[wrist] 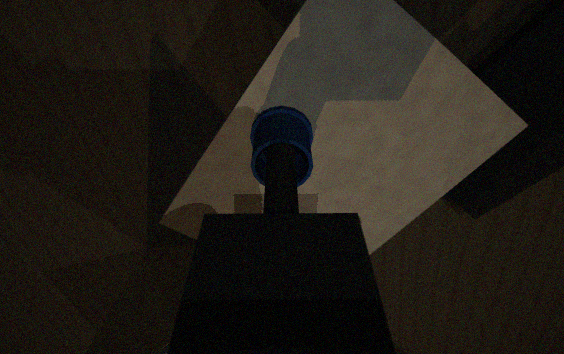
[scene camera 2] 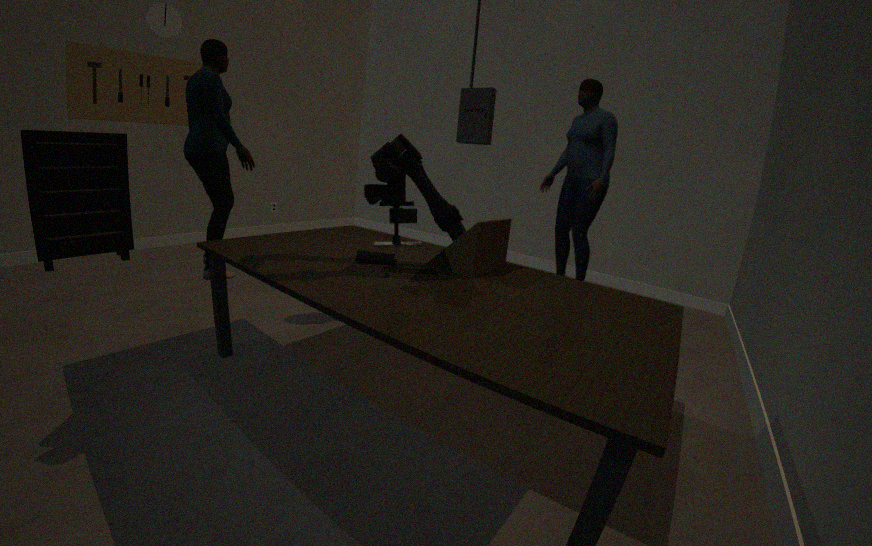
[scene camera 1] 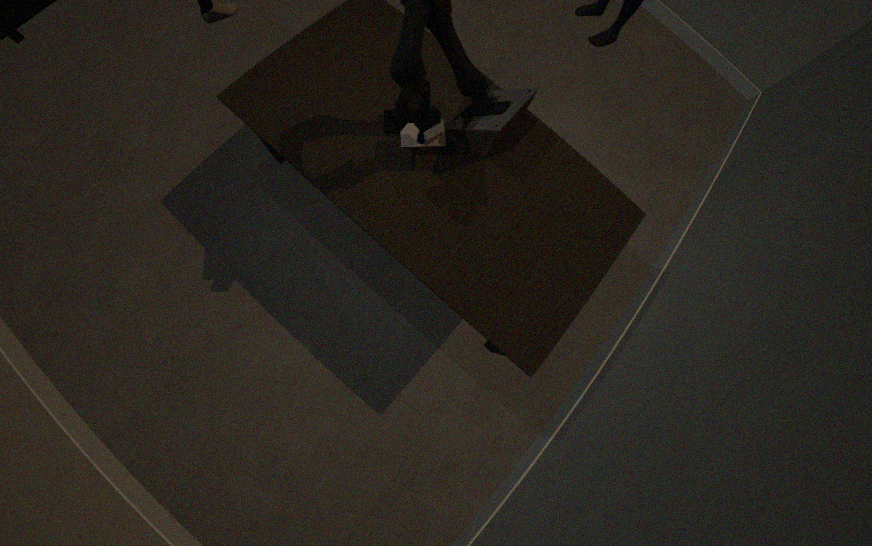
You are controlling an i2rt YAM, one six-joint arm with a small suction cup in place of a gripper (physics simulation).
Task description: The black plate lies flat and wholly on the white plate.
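Pixels of known places: hand, its tool point: (wrist: 280,124) (scene camera 2: 396,247) (scene camera 1: 421,142); arm's base, origin of its link: (scene camera 2: 464,243) (scene camera 1: 485,110).
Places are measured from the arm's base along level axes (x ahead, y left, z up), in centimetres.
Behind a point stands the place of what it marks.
Note:
The scene is very dark. My suction cup (wrist: 281,147) {x 26.6, y -11.2, z 0.0 cm} (scene camera 2: 396,238) is blue and sits on the white plate (wrist: 379,168) {x 23.1, y -15.4, z 0.3 cm} (scene camera 1: 409,135) {x 27.0, y -16.0, z 0.4 cm} (scene camera 2: 412,244) {x 24.3, y -6.8, z 1.4 cm}. The plate fills much of the wrist view. In scene camera 2 the white plate shows as a thin pale line a little above the table, at the foot of the cup's stem. A flat black slab (scene camera 2: 376,258) {x 21.4, y -22.9, z -6.7 cm}, which I take for the black plate, lies on the table just in front of and below the white plate. It is apart from the cup. The arm hides part of the white plate from above.
The brown table (scene camera 1: 499,244) {x 38.6, y 32.8, z -8.3 cm} (scene camera 2: 542,336) {x 44.2, y 41.8, z -8.3 cm} carries the arm's grey wedge-shaped base (scene camera 1: 504,108) {x 0.8, y 6.5, z 7.4 cm} (scene camera 2: 479,249) {x 10.2, y 10.3, z 1.1 cm} beside the plates. Two people (scene camera 2: 212,141) (scene camera 2: 588,179) stand behind the table. A dark panel (scene camera 2: 476,115) hangs overhead.

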